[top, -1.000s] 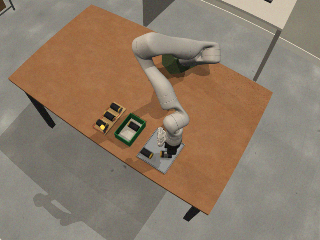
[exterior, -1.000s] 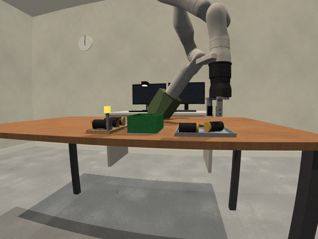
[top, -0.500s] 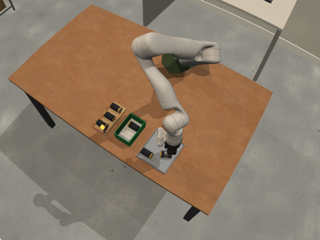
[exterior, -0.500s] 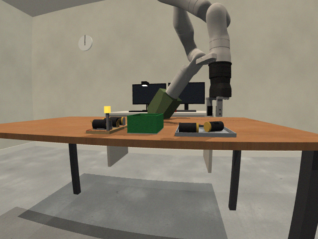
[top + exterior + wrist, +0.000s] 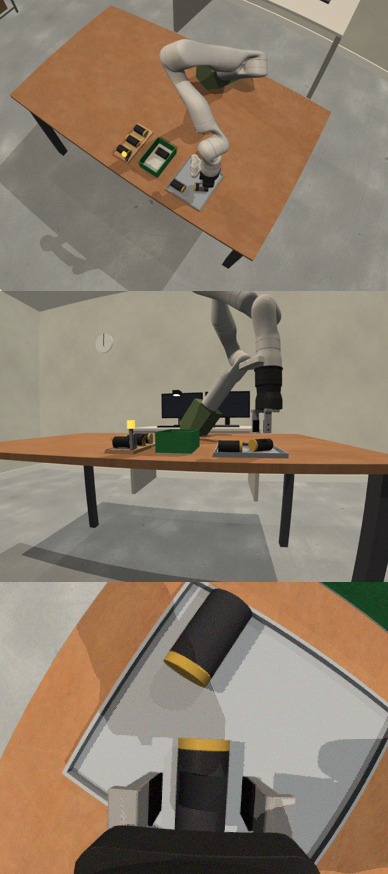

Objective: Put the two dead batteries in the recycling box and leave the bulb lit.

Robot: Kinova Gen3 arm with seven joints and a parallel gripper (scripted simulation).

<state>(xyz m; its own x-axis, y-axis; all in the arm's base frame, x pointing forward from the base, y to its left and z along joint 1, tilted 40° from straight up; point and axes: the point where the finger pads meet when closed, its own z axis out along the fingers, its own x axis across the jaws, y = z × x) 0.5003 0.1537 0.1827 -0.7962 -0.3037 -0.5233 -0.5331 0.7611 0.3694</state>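
Right now my hand is 1 cm past the grey tray, 4 cm to the left of it and 7 cm above it. From my hand the other things lie so: green recycling box: 1 cm ahead, 24 cm to the right, 6 cm below.
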